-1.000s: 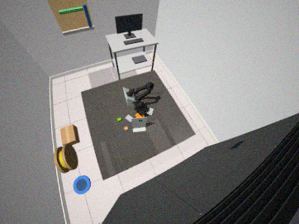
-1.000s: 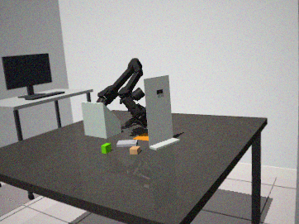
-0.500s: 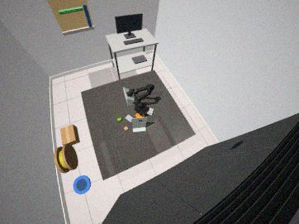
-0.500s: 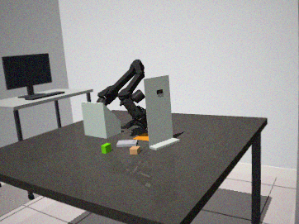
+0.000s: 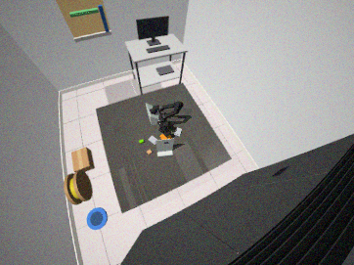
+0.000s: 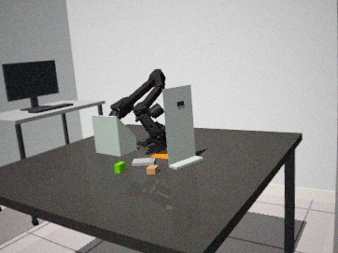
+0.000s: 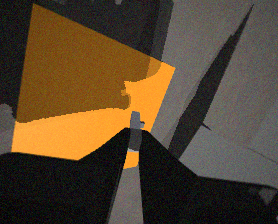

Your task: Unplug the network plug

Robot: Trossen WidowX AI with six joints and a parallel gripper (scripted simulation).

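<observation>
My gripper tip is now 30 mm above the orange marked square and 10 mm past it. The rest, counted from my gripper tip: upright panel 150 mm ahead, 130 mm above, 80 mm to the right; then grey network plug right at my gripper tip.
</observation>
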